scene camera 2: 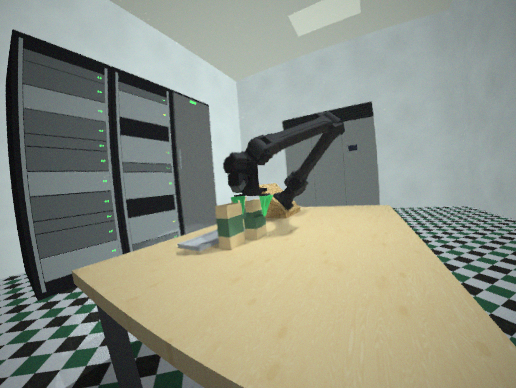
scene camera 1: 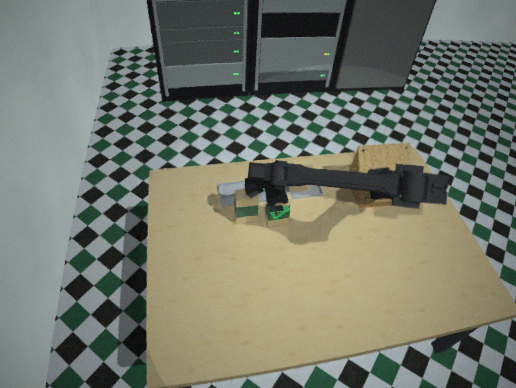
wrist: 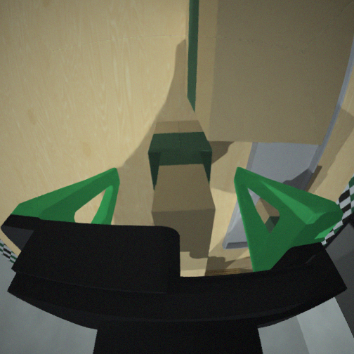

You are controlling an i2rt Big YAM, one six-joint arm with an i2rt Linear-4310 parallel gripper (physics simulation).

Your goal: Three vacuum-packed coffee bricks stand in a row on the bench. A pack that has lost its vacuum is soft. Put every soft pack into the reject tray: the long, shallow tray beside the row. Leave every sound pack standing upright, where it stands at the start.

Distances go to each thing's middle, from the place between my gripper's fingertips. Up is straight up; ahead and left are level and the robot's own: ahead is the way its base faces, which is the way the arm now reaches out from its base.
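There is the grey reject tray (wrist: 287,163), and I see it 160 mm to the right of my hand, 100 mm below it and 30 mm behind it.
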